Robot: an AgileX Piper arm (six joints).
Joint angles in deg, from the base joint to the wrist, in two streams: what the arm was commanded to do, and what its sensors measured. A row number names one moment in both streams.
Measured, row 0:
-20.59 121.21 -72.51 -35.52 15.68 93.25
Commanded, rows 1 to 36:
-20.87 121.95 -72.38 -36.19 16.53 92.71
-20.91 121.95 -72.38 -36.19 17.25 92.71
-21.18 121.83 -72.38 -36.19 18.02 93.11
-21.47 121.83 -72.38 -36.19 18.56 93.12
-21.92 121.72 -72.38 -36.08 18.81 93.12
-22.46 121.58 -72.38 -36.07 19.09 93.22
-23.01 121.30 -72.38 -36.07 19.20 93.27
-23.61 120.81 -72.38 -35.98 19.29 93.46
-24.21 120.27 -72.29 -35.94 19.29 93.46
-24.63 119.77 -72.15 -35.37 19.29 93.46
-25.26 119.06 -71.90 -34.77 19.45 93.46
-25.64 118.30 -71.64 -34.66 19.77 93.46
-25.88 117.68 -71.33 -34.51 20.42 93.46
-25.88 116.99 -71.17 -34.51 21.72 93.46
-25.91 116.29 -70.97 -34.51 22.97 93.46
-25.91 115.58 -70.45 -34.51 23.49 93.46
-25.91 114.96 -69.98 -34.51 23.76 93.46
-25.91 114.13 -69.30 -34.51 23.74 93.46
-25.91 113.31 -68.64 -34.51 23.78 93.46
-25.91 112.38 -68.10 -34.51 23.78 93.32
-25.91 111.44 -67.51 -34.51 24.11 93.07
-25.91 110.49 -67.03 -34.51 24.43 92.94
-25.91 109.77 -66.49 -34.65 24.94 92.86
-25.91 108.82 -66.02 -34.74 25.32 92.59
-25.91 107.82 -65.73 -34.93 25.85 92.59
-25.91 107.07 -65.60 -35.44 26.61 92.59
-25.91 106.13 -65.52 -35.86 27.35 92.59
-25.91 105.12 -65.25 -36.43 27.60 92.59
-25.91 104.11 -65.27 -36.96 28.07 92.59
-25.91 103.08 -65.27 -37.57 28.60 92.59
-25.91 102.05 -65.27 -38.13 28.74 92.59
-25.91 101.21 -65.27 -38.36 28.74 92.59
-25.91 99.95 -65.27 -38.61 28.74 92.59
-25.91 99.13 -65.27 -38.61 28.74 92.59
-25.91 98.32 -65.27 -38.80 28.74 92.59
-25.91 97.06 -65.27 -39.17 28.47 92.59
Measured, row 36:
-25.80 101.03 -65.54 -37.27 28.15 93.10
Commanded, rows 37 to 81:
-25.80 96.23 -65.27 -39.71 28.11 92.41
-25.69 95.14 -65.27 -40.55 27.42 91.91
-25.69 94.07 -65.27 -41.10 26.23 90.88
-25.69 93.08 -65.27 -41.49 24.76 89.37
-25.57 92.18 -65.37 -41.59 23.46 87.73
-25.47 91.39 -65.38 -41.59 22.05 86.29
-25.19 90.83 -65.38 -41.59 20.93 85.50
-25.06 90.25 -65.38 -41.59 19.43 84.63
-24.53 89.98 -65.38 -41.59 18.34 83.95
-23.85 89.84 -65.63 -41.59 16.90 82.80
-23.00 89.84 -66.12 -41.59 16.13 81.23
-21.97 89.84 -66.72 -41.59 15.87 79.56
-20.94 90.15 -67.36 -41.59 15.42 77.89
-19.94 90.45 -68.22 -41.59 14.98 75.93
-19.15 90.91 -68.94 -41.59 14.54 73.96
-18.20 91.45 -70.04 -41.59 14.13 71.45
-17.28 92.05 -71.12 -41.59 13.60 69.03
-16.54 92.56 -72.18 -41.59 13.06 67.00
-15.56 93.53 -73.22 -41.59 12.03 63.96
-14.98 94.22 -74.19 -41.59 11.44 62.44
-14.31 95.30 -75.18 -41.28 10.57 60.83
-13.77 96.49 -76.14 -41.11 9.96 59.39
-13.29 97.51 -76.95 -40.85 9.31 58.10
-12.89 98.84 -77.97 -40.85 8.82 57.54
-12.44 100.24 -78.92 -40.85 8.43 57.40
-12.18 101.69 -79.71 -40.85 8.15 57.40
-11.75 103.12 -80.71 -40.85 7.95 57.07
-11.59 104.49 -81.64 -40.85 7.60 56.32
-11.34 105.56 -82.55 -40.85 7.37 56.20
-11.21 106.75 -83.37 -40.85 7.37 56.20
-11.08 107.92 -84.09 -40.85 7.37 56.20
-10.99 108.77 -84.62 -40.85 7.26 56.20
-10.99 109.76 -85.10 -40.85 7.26 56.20
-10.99 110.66 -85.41 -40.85 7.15 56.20
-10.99 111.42 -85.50 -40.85 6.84 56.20
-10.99 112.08 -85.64 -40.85 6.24 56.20
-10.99 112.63 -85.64 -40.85 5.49 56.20
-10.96 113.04 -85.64 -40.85 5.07 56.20
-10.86 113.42 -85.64 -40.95 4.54 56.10
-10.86 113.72 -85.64 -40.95 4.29 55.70
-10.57 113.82 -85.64 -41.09 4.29 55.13
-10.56 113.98 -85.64 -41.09 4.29 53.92
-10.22 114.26 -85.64 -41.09 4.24 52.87
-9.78 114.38 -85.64 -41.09 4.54 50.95
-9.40 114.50 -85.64 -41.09 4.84 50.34
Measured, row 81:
-10.45 114.21 -85.04 -40.55 5.57 53.83
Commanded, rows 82 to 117:
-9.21 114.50 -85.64 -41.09 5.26 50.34
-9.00 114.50 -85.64 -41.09 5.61 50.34
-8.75 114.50 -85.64 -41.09 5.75 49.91
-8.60 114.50 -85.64 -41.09 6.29 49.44
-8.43 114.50 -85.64 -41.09 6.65 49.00
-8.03 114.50 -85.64 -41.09 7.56 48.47
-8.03 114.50 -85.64 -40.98 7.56 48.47
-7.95 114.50 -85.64 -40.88 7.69 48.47
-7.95 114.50 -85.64 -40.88 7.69 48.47
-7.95 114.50 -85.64 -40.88 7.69 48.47
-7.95 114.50 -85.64 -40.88 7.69 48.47
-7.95 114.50 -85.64 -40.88 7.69 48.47
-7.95 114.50 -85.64 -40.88 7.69 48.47
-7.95 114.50 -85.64 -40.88 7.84 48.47
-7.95 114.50 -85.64 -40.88 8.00 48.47
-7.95 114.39 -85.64 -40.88 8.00 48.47
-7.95 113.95 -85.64 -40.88 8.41 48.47
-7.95 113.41 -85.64 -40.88 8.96 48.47
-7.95 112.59 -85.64 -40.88 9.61 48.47
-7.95 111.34 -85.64 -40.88 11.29 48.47
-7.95 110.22 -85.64 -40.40 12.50 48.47
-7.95 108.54 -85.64 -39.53 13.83 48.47
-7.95 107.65 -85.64 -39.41 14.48 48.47
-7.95 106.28 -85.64 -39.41 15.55 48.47
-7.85 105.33 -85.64 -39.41 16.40 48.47
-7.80 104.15 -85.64 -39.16 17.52 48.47
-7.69 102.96 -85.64 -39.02 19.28 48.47
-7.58 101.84 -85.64 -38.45 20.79 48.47
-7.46 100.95 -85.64 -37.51 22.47 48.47
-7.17 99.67 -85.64 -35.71 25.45 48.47
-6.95 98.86 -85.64 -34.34 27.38 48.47
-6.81 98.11 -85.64 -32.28 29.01 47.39
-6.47 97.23 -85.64 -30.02 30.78 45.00
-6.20 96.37 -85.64 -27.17 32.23 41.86
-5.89 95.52 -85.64 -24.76 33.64 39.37
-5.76 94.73 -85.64 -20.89 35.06 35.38
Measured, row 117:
-6.70 97.71 -85.17 -30.71 29.30 45.09
